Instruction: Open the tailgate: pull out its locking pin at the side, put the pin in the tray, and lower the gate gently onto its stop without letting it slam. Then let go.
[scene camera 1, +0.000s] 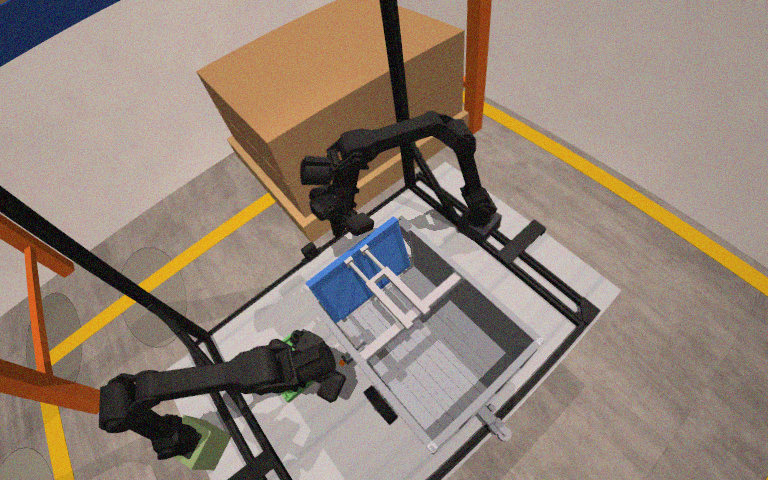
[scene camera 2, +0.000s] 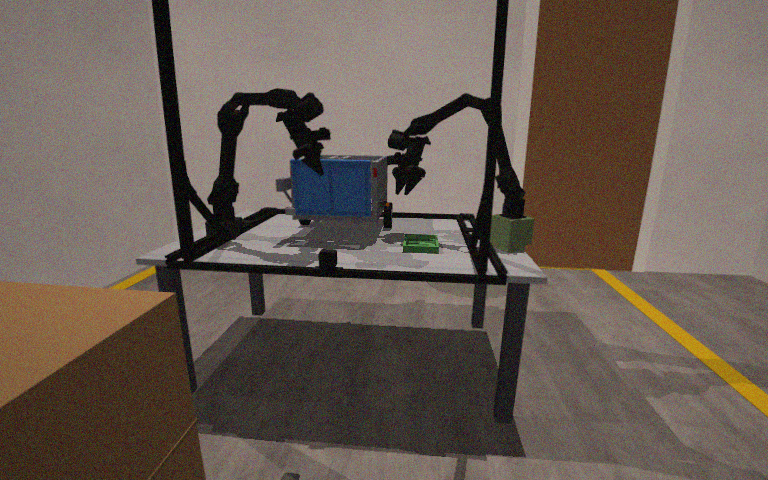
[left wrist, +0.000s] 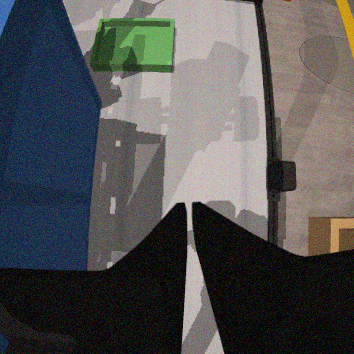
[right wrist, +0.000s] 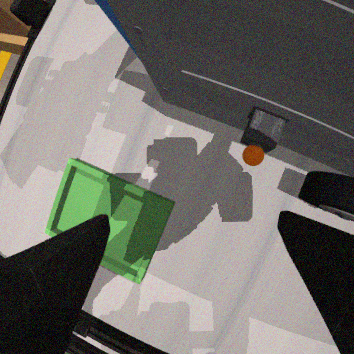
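Where they show: left gripper, between the fingertips: (scene camera 1: 336, 235) (scene camera 2: 322, 175) (left wrist: 187, 210); right gripper, between the fingertips: (scene camera 2: 401, 194) (right wrist: 194, 221); left arm's base, origin of its link: (scene camera 1: 480, 217) (scene camera 2: 223, 219); right arm's base, origin of its link: (scene camera 1: 186, 441) (scene camera 2: 512, 216).
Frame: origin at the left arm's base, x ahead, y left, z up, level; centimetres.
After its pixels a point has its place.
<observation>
The blue tailgate (scene camera 1: 334, 294) @[x 50.4, y -8.0, z 14.5 cm] (scene camera 2: 351, 189) @[x 48.0, y -9.0, z 12.7 cm] (left wrist: 45, 150) @[x 44.0, y -9.1, z 16.0 cm] stands upright at the end of the grey trailer box (scene camera 1: 481, 345) @[x 33.8, y 25.1, z 3.4 cm]. My left gripper (scene camera 2: 321, 171) @[x 39.6, y -18.1, z 18.4 cm] (left wrist: 187, 210) @[x 39.6, y -18.1, z 18.4 cm] is shut and empty, beside the gate's outer face near its upper part; whether it touches is unclear. The locking pin's orange knob (scene camera 1: 342, 362) @[x 60.4, y 2.9, z 6.2 cm] (right wrist: 253, 155) @[x 60.7, y 2.6, z 6.3 cm] sticks out from a dark bracket (right wrist: 266, 125) @[x 58.6, y 2.8, z 6.7 cm] on the box's side. My right gripper (scene camera 2: 403, 192) @[x 65.3, y 0.0, z 9.8 cm] (right wrist: 194, 221) @[x 65.3, y 0.0, z 9.8 cm] is open and empty, above the table between pin and tray. The green tray (scene camera 1: 289, 395) @[x 76.8, y -4.8, z -4.0 cm] (scene camera 2: 420, 248) @[x 71.0, y -19.1, z -4.8 cm] (left wrist: 160, 50) @[x 69.9, y -16.7, z -5.5 cm] (right wrist: 82, 195) @[x 70.1, y -15.8, z -5.5 cm] lies beside the trailer; no pin shows in it.
White rods and a frame (scene camera 1: 404, 316) @[x 45.1, y 11.4, z 22.6 cm] reach across the box to the gate's inner face. A black wheel (scene camera 1: 380, 404) @[x 61.0, y 16.4, z 4.0 cm] (right wrist: 327, 192) @[x 61.1, y 11.0, z 1.7 cm] stands near the pin. A black rail (scene camera 2: 339, 274) @[x 46.5, y -37.1, z -7.3 cm] with a small black block (scene camera 2: 327, 259) @[x 43.2, y -36.7, z -3.0 cm] (left wrist: 282, 176) @[x 42.9, y -34.3, z -0.8 cm] runs along the table edge. A large cardboard box (scene camera 1: 339, 73) stands beyond.
</observation>
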